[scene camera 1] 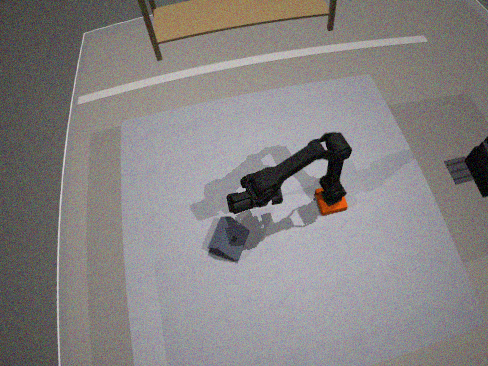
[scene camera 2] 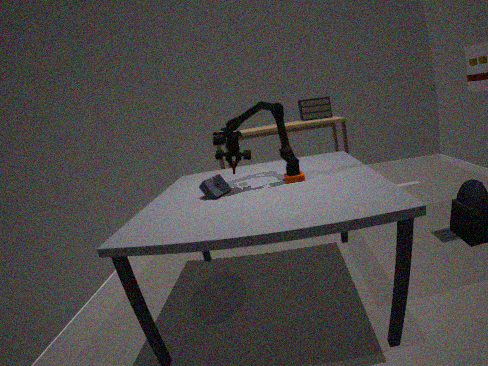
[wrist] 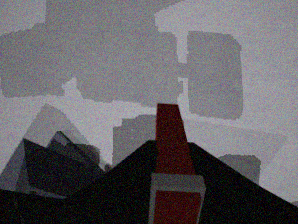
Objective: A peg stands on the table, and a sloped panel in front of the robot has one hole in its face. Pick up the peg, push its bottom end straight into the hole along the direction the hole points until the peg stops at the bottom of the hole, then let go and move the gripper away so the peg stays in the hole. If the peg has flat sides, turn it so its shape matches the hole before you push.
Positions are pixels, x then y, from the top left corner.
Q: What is the gripper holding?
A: A square peg.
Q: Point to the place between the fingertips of the gripper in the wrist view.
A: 169, 151
